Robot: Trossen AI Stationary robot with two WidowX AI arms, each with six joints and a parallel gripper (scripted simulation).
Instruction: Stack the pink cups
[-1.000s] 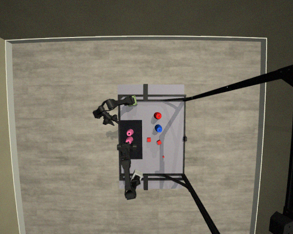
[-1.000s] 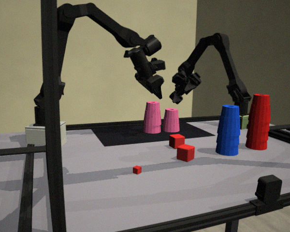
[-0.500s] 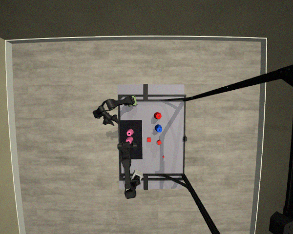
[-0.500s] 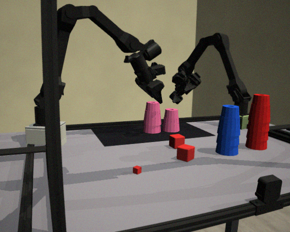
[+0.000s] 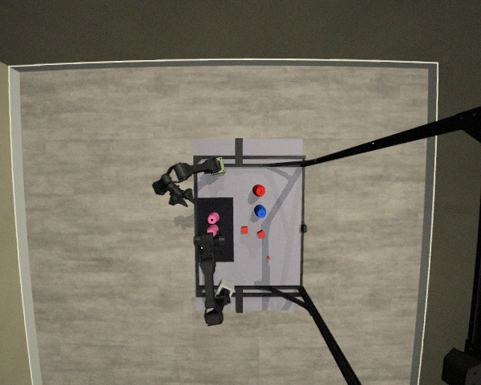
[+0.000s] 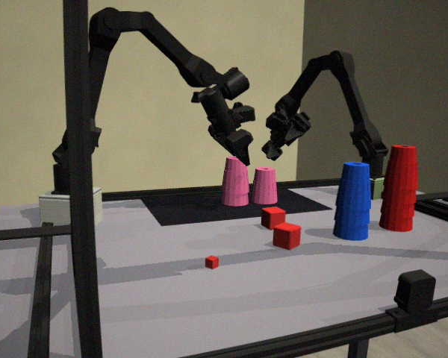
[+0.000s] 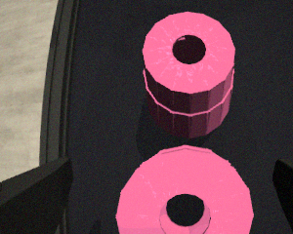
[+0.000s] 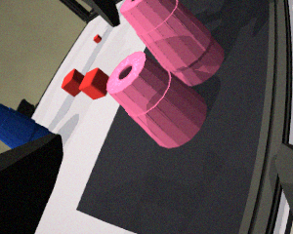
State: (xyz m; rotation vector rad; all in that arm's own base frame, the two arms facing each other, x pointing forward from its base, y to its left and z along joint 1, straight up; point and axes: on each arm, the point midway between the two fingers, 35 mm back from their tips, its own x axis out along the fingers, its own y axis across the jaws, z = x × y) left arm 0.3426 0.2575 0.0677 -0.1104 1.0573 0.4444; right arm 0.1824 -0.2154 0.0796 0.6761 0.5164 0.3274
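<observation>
Right now my left hand is 14 cm above the black mat, 1 cm to the right of it and 1 cm past it. Round my left hand: red cube: 37 cm behind, 23 cm to the left, 14 cm below.
</observation>
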